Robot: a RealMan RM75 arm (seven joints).
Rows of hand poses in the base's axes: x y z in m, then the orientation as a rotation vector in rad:
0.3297 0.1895 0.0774 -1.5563 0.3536 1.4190
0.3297 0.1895 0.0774 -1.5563 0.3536 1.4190
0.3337 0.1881 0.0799 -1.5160 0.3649 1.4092
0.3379 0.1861 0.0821 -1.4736 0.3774 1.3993
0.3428 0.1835 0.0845 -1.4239 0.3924 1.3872
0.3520 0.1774 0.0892 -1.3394 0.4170 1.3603
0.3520 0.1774 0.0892 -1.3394 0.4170 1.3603
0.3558 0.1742 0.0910 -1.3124 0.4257 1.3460
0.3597 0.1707 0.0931 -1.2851 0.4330 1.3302
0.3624 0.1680 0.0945 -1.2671 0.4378 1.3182
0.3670 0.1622 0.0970 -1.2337 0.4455 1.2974
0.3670 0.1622 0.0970 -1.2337 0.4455 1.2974
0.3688 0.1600 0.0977 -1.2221 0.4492 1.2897
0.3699 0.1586 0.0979 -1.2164 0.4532 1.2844
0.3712 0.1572 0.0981 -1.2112 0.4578 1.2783
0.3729 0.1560 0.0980 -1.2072 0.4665 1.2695
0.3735 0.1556 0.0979 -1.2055 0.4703 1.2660
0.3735 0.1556 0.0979 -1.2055 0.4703 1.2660
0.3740 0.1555 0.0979 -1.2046 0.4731 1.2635
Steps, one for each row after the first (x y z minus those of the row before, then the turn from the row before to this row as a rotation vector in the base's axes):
0.0000 0.0000 0.0000 0.0000 0.0000 0.0000
0.0040 -0.0014 0.0025 0.0243 0.0153 -0.0282
0.0042 -0.0020 0.0022 0.0250 0.0170 -0.0296
0.0049 -0.0026 0.0024 0.0289 0.0202 -0.0351
0.0092 -0.0061 0.0047 0.0500 0.0314 -0.0636
0.0000 0.0000 0.0000 0.0000 0.0000 0.0000
0.0038 -0.0032 0.0018 0.0160 0.0075 -0.0248
0.0039 -0.0035 0.0021 0.0170 0.0063 -0.0254
0.0027 -0.0027 0.0014 0.0113 0.0033 -0.0179
0.0046 -0.0058 0.0025 0.0215 0.0065 -0.0318
0.0000 0.0000 0.0000 0.0000 0.0000 0.0000
0.0018 -0.0022 0.0007 0.0069 0.0026 -0.0118
0.0011 -0.0014 0.0002 0.0022 0.0017 -0.0078
0.0013 -0.0014 0.0002 0.0016 0.0014 -0.0084
0.0017 -0.0012 -0.0001 -0.0015 0.0018 -0.0115
0.0006 -0.0004 -0.0001 -0.0007 0.0009 -0.0048
0.0000 0.0000 0.0000 0.0000 0.0000 0.0000
0.0005 -0.0001 0.0000 -0.0008 0.0006 -0.0033

